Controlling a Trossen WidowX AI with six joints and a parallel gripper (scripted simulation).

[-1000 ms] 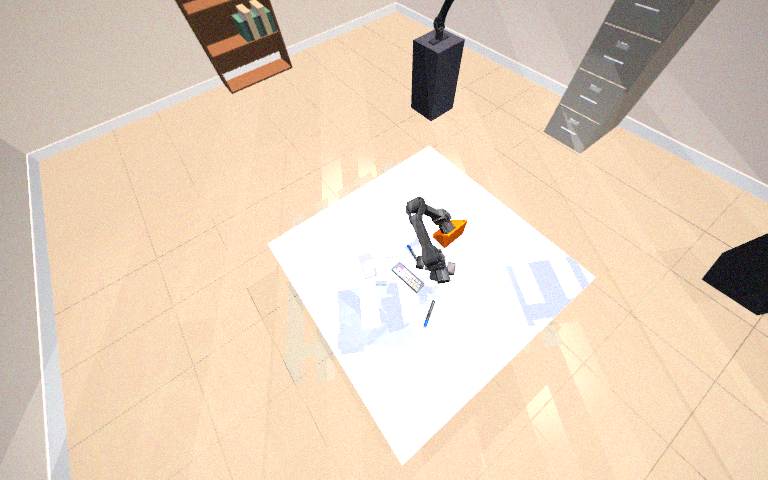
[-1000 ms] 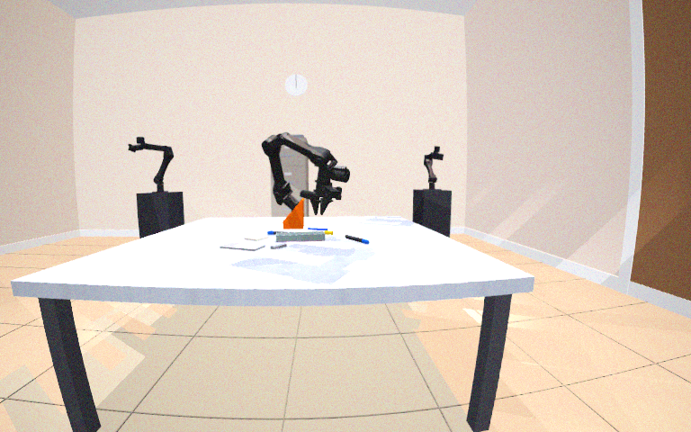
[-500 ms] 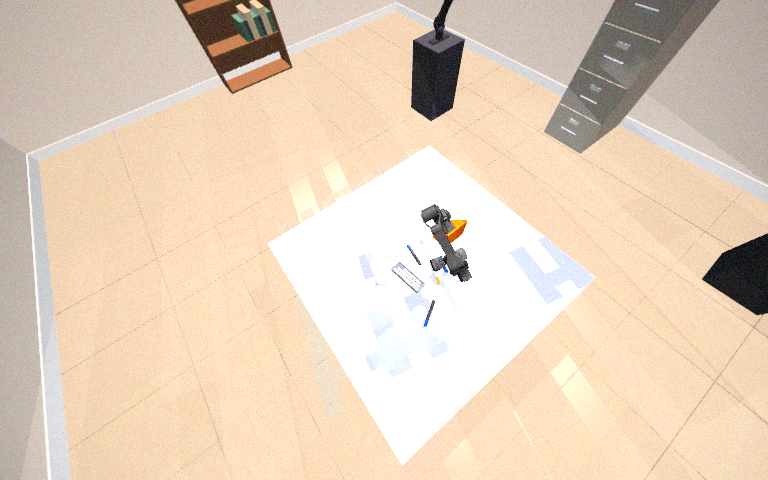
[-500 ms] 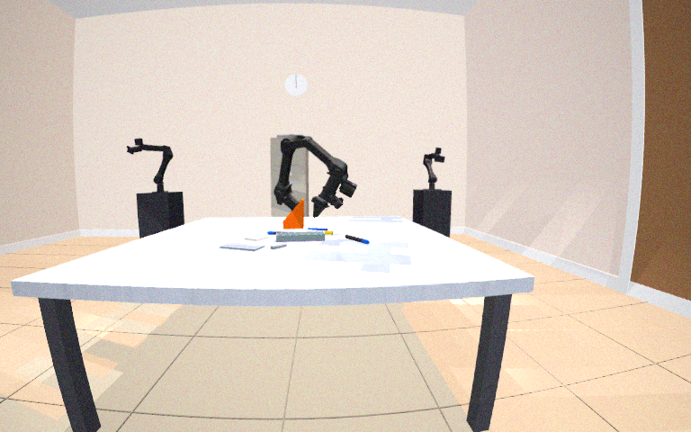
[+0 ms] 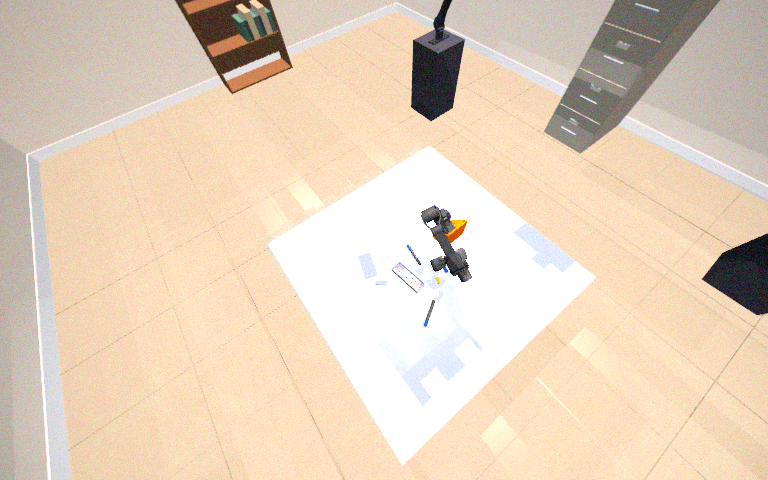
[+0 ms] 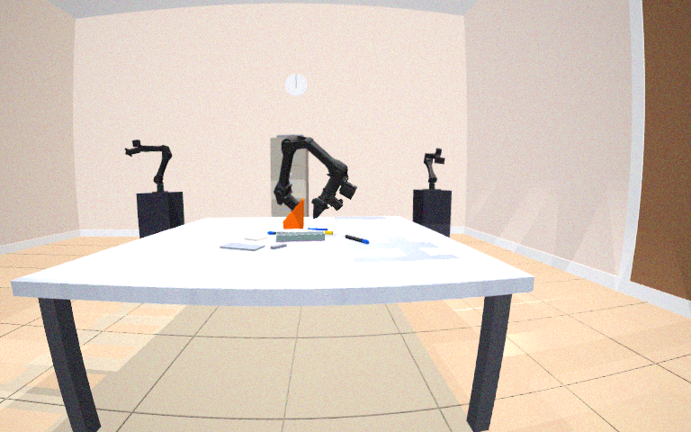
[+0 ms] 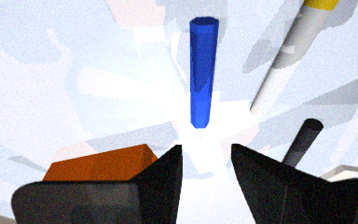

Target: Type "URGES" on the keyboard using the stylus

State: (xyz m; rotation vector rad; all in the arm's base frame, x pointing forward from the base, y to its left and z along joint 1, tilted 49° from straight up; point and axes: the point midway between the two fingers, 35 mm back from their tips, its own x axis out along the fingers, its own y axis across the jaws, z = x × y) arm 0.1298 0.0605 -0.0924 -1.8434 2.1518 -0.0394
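Right now my gripper tip is 20 mm to the left of the blue stylus and 50 mm above it. The rest, counted from my gripper tip: yellow pen: 70 mm ahead, 30 mm to the left, 50 mm below; then grey block: 330 mm ahead, 120 mm to the right, 50 mm below.
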